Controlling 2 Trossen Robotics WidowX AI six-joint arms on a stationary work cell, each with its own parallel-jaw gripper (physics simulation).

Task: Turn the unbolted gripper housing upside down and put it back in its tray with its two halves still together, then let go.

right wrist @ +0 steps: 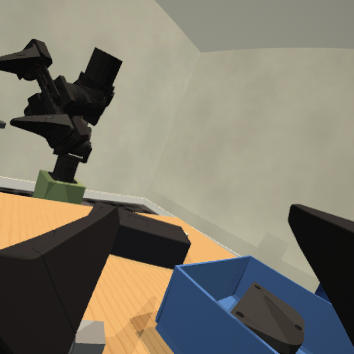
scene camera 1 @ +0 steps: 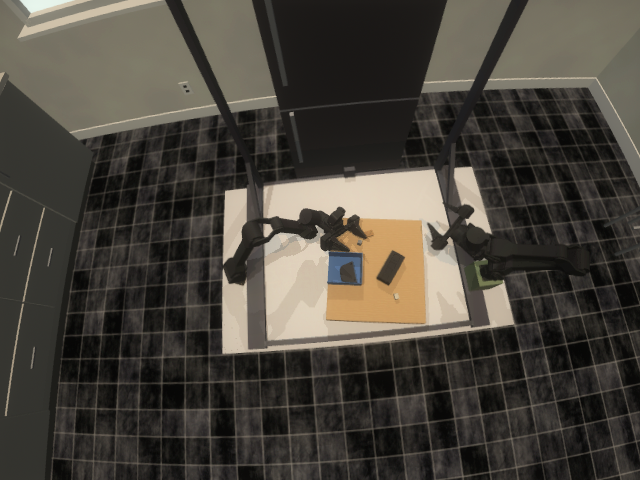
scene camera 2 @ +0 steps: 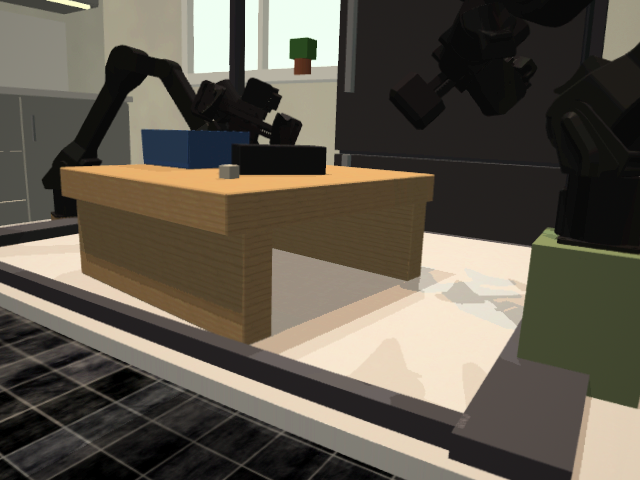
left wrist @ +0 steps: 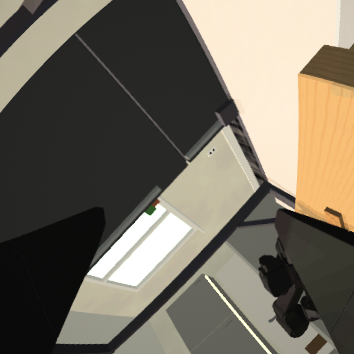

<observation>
My left gripper (scene camera 2: 445, 86) is open, holding nothing. Also in view: a black rectangular block (scene camera 2: 254, 159). My right gripper (scene camera 2: 250, 103) is open, holding nothing. I also see a tray (right wrist: 196, 304), a wooden platform (scene camera 1: 373, 301) and a green base block (right wrist: 45, 187).
The black rectangular block shows as well in the right wrist view (right wrist: 138, 237). My left gripper is seen too in scene camera 1 (scene camera 1: 435, 212) and in the left wrist view (left wrist: 191, 216). My right gripper is seen too in the right wrist view (right wrist: 203, 213), in scene camera 1 (scene camera 1: 358, 244) and in the left wrist view (left wrist: 333, 308). The left wrist view does not show the black rectangular block: it is out of frame.
</observation>
